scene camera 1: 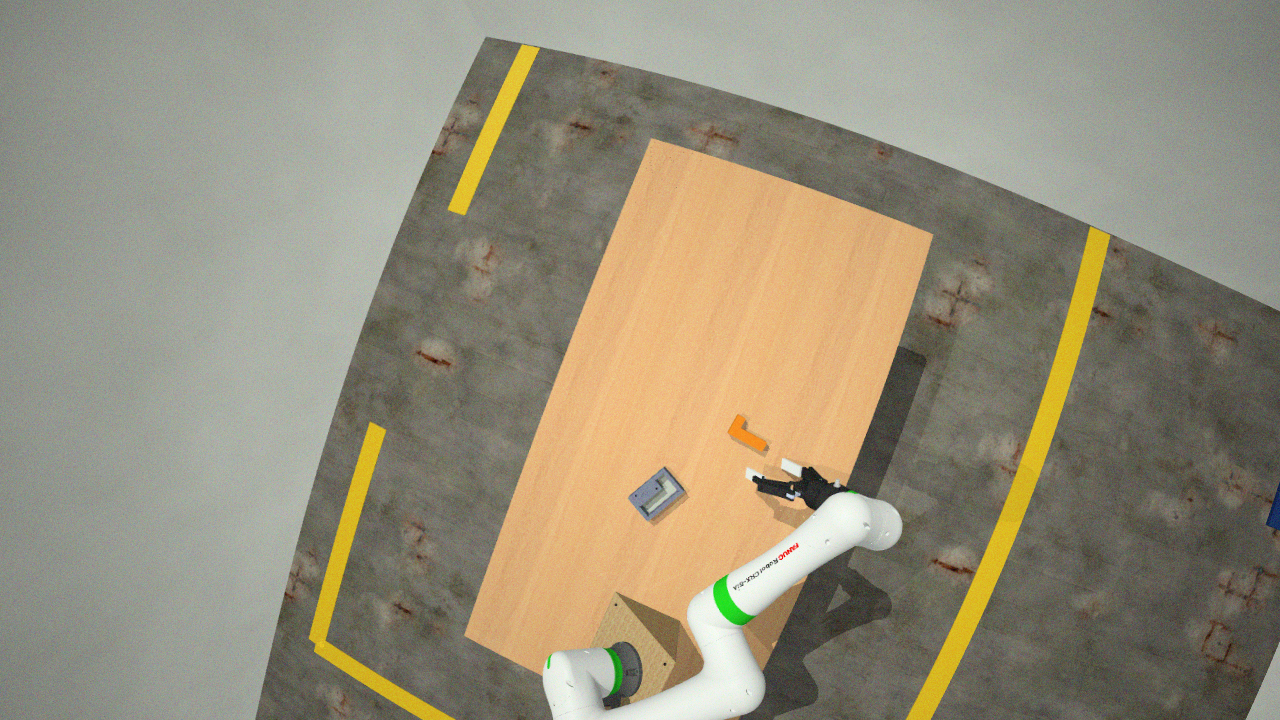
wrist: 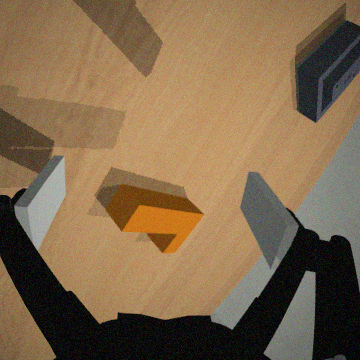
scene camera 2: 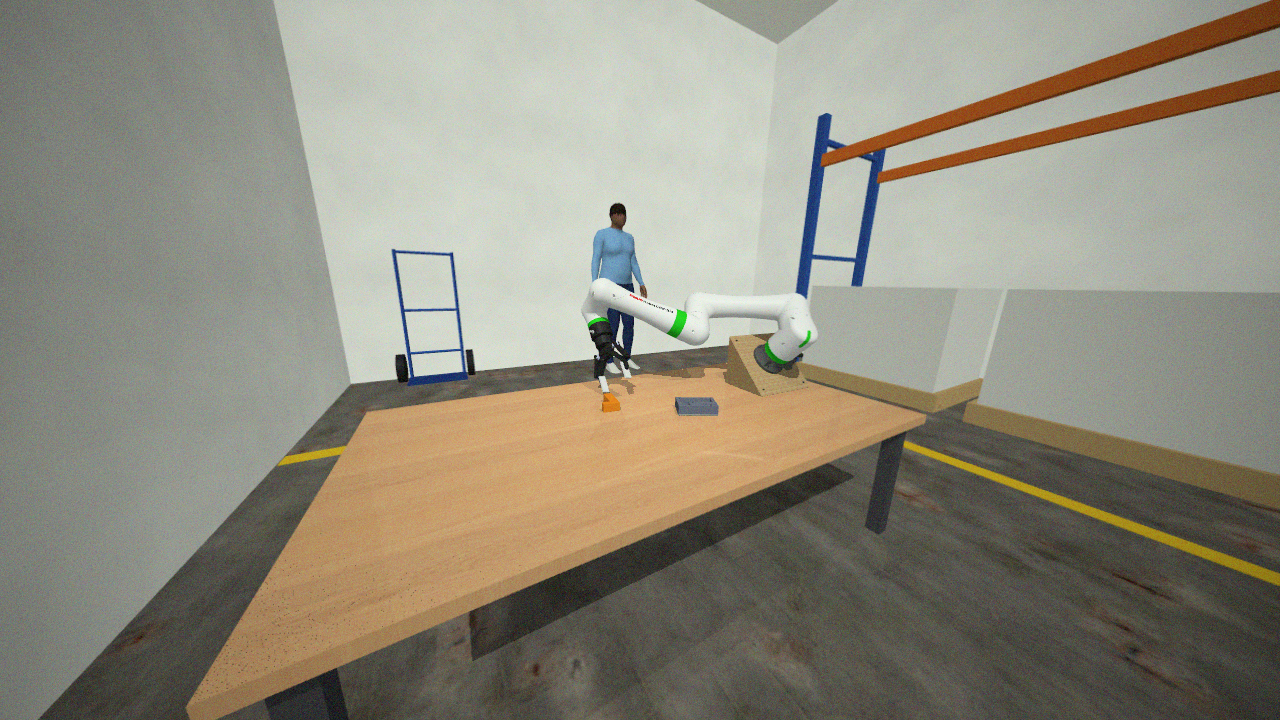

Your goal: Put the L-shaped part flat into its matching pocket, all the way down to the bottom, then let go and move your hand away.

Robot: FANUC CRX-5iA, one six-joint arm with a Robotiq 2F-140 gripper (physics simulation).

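Places are measured from the arm's base along level axes (x ahead, y left, z up), in centimetres.
Pixels of known places: gripper, fingertip midpoint: (scene camera 1: 765,467) (wrist: 155,182) (scene camera 2: 616,385); arm's base at its link origin: (scene camera 1: 625,668) (scene camera 2: 767,359).
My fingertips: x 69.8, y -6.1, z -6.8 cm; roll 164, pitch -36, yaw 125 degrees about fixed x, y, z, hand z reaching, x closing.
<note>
For each thing: its top centre in the pictures, then the offset to it from my fingertips. Level surfaces: height alone.
- orange L-shaped part at its top centre: (wrist: 159,232) (scene camera 1: 750,433) (scene camera 2: 607,398) dz -2.1, dx +6.3, dy +8.1 cm
- wooden table at its surface level: dz -5.1 cm
- blue-grey block at its top centre: (wrist: 342,74) (scene camera 1: 655,495) (scene camera 2: 696,401) dz -1.4, dx -22.5, dy +23.0 cm
The orange L-shaped part (scene camera 1: 750,437) (scene camera 2: 611,405) (wrist: 170,217) lies on the wooden table (scene camera 1: 716,268) (scene camera 2: 492,474) (wrist: 215,100). The blue-grey block (scene camera 1: 646,491) (scene camera 2: 696,407) (wrist: 315,85) with the L-shaped pocket lies apart from the part, nearer the robot's base; the pocket shows pale and unfilled in scene camera 1. In the wrist view the block is cut off at the upper right. My gripper (scene camera 1: 769,470) (scene camera 2: 615,382) (wrist: 155,182) is wide open and empty, above the table. In the wrist view the part appears between the two pale finger pads, touching neither.
The arm's wooden wedge base (scene camera 1: 626,617) (scene camera 2: 747,362) stands at the table's end, near the block. A person (scene camera 2: 615,255) stands behind the arm. A blue hand truck (scene camera 2: 431,309) and a blue-and-orange rack (scene camera 2: 811,201) stand farther back.
</note>
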